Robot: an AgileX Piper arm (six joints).
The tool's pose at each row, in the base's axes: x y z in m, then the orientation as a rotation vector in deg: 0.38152 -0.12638 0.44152 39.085 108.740 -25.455; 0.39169 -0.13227 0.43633 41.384 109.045 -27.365; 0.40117 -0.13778 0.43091 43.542 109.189 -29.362; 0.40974 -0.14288 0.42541 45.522 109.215 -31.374; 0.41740 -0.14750 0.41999 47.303 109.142 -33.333; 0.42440 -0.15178 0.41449 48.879 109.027 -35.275; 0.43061 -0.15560 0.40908 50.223 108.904 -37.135; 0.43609 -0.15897 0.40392 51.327 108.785 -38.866; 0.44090 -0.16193 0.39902 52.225 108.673 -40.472; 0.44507 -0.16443 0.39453 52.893 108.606 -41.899
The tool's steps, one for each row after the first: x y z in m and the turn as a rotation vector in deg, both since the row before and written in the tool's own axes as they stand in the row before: 0.00003 0.00194 0.01270 2.457 0.815 0.436; 0.00040 0.00231 0.01200 2.440 0.646 0.357; 0.00076 0.00247 0.01109 2.357 0.509 0.277; 0.00104 0.00259 0.01008 2.220 0.384 0.212; 0.00137 0.00271 0.00940 2.107 0.296 0.109; 0.00165 0.00273 0.00850 1.937 0.228 0.008; 0.00177 0.00269 0.00759 1.732 0.165 -0.079; 0.00186 0.00260 0.00676 1.547 0.112 -0.146; 0.00183 0.00248 0.00586 1.313 0.079 -0.218
